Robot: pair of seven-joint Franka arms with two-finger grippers.
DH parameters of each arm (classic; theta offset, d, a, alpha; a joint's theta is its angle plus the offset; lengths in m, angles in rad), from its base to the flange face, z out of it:
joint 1: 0 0.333 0 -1.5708
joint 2: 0 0 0 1.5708
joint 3: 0 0.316 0.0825 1.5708
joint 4: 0 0 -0.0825 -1.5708
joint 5: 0 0.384 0 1.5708
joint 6: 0 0 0.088 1.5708
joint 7: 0 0.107 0 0
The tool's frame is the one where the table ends.
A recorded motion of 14 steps. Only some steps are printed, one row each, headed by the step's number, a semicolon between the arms.
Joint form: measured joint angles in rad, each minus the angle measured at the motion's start. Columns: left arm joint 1, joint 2, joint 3, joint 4, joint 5, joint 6, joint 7; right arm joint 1, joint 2, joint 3, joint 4, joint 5, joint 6, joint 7.
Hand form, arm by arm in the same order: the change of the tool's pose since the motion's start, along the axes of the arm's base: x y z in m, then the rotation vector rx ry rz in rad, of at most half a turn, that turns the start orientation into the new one. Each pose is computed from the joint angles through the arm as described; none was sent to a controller.
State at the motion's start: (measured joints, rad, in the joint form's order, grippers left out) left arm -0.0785 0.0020 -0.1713 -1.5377 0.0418 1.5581 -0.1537; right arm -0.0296 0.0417 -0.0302 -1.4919 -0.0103 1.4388 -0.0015
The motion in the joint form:
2: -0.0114 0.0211 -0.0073 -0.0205 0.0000 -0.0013 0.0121; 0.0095 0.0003 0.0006 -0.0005 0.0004 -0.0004 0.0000
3: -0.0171 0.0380 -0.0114 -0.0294 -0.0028 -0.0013 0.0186; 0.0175 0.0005 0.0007 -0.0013 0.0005 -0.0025 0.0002
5: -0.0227 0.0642 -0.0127 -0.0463 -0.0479 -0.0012 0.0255; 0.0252 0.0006 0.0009 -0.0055 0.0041 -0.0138 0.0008
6: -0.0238 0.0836 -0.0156 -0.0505 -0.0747 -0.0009 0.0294; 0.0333 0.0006 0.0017 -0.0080 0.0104 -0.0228 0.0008
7: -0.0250 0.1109 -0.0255 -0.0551 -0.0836 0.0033 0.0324; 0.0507 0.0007 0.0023 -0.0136 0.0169 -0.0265 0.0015
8: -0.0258 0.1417 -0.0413 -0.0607 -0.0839 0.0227 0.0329; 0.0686 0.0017 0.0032 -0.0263 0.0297 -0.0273 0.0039
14: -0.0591 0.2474 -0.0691 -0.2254 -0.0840 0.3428 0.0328; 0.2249 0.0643 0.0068 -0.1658 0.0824 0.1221 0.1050
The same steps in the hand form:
2: 0.0031 -0.0105 -0.0214 0.0074 0.0426 -0.0308; 0.0003 0.0056 -0.0004 0.0005 0.0012 0.0101
3: 0.0059 -0.0164 -0.0349 0.0083 0.0690 -0.0471; 0.0004 0.0101 -0.0011 0.0007 0.0043 0.0180
5: 0.0094 -0.0253 -0.0575 -0.0292 0.1230 -0.0600; -0.0008 0.0150 -0.0039 0.0050 0.0197 0.0253
6: 0.0123 -0.0307 -0.0702 -0.0529 0.1530 -0.0665; -0.0018 0.0206 -0.0057 0.0117 0.0309 0.0344
7: 0.0165 -0.0382 -0.0873 -0.0598 0.1833 -0.0791; -0.0022 0.0313 -0.0086 0.0181 0.0402 0.0519
8: 0.0217 -0.0481 -0.1059 -0.0623 0.2014 -0.0946; -0.0024 0.0432 -0.0150 0.0306 0.0546 0.0687
14: 0.0360 -0.0887 -0.2205 -0.0969 0.1597 -0.1404; 0.0103 0.1401 -0.1036 0.0586 0.1143 0.1173

